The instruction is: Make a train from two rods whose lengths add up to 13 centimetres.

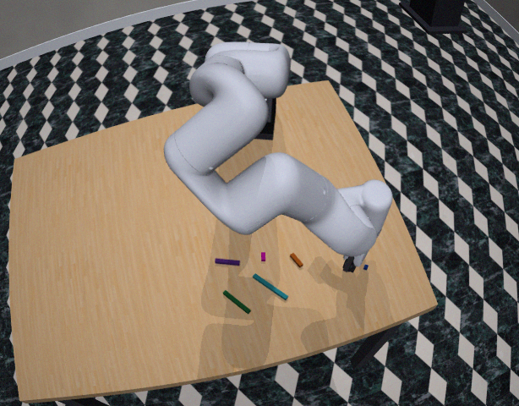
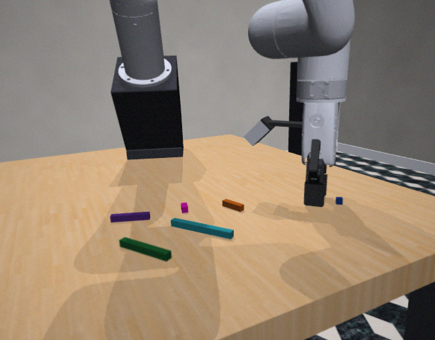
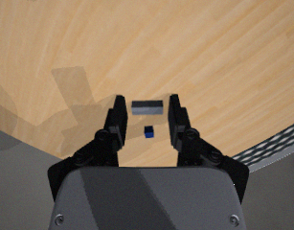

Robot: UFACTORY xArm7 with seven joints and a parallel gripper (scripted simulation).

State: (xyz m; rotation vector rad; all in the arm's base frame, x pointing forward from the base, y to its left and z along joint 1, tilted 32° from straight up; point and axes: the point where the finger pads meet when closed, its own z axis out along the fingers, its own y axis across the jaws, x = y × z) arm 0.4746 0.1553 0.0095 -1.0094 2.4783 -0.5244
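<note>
Now: the grey rod 2 cm below my hand. From my hand the other things lie so: blue rod 3 cm ahead, 3 cm to the left, 2 cm below; turquoise rod 22 cm to the right, 2 cm below; orange rod 5 cm behind, 13 cm to the right, 2 cm below.
</note>
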